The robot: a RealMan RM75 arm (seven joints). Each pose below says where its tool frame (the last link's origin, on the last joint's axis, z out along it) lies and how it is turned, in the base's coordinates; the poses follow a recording.
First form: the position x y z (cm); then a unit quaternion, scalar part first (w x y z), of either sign.
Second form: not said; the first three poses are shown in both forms.
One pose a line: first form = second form
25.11 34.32 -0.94 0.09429 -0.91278 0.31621 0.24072 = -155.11 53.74 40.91 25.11 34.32 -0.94
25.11 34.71 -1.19 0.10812 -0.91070 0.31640 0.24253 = -153.52 53.34 40.88 25.11 34.71 -1.19
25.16 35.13 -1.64 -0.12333 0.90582 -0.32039 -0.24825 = -151.37 53.54 41.48 25.16 35.13 -1.64
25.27 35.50 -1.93 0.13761 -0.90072 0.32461 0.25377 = -149.30 53.81 42.06 25.27 35.50 -1.93
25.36 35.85 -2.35 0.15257 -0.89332 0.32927 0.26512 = -146.84 54.12 43.58 25.36 35.85 -2.35
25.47 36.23 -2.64 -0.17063 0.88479 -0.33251 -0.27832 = -143.99 54.11 45.29 25.47 36.23 -2.64
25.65 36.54 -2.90 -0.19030 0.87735 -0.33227 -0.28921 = -141.25 53.50 46.56 25.65 36.54 -2.90
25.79 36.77 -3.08 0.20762 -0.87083 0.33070 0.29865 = -138.91 52.75 47.64 25.79 36.77 -3.08
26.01 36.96 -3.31 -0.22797 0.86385 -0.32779 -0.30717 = -136.32 51.73 48.47 26.01 36.96 -3.31
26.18 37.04 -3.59 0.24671 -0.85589 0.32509 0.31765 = -133.75 50.80 49.64 26.18 37.04 -3.59
